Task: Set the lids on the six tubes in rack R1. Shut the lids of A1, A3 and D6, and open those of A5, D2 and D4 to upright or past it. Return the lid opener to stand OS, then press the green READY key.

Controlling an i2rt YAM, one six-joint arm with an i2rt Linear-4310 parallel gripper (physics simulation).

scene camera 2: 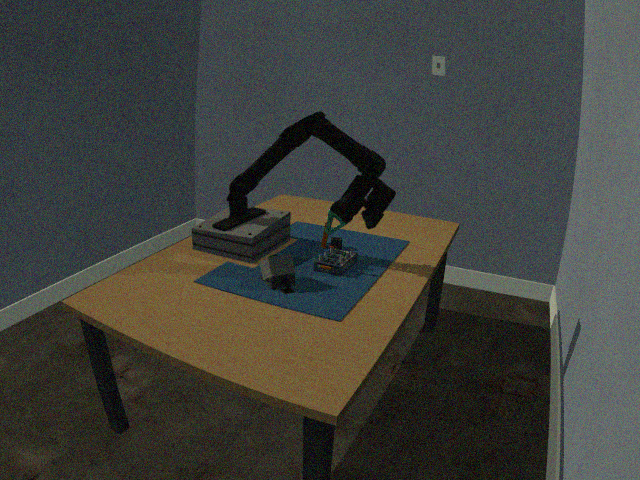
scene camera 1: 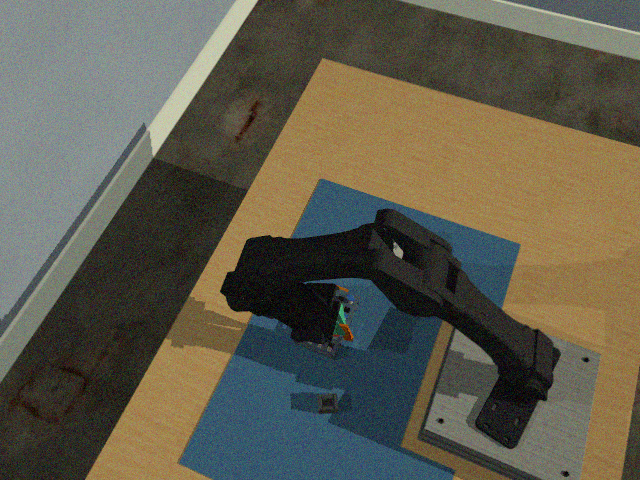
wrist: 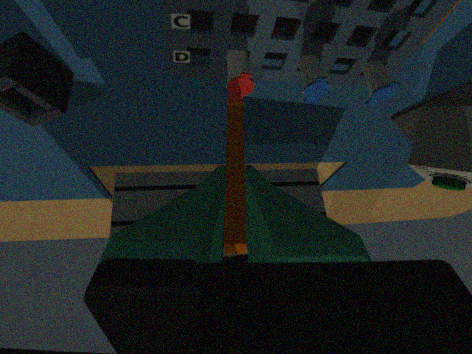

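My gripper [scene camera 1: 339, 320] [scene camera 2: 332, 220] [wrist: 235, 176] is shut on the lid opener [scene camera 1: 341, 318] [scene camera 2: 330, 228] [wrist: 287, 225], a green wedge with an orange rod [wrist: 234, 168]. It hangs over rack R1 [scene camera 2: 336, 262] [wrist: 256, 38], pointing down at row D. In the wrist view the rod's tip meets the red lid [wrist: 239, 86] of a row D tube. Two blue lids [wrist: 317, 89] [wrist: 383, 93] stand further right in the same row. The rack is mostly hidden under the gripper in scene camera 1.
A small grey block with a dark face [scene camera 1: 327, 403] [scene camera 2: 279, 269] stands on the blue mat [scene camera 1: 270, 429] [scene camera 2: 328, 300] in front of the rack. The arm's grey base plate [scene camera 1: 456, 419] [scene camera 2: 242, 233] is at the mat's edge. The wooden table [scene camera 1: 390, 133] [scene camera 2: 270, 352] lies all round.
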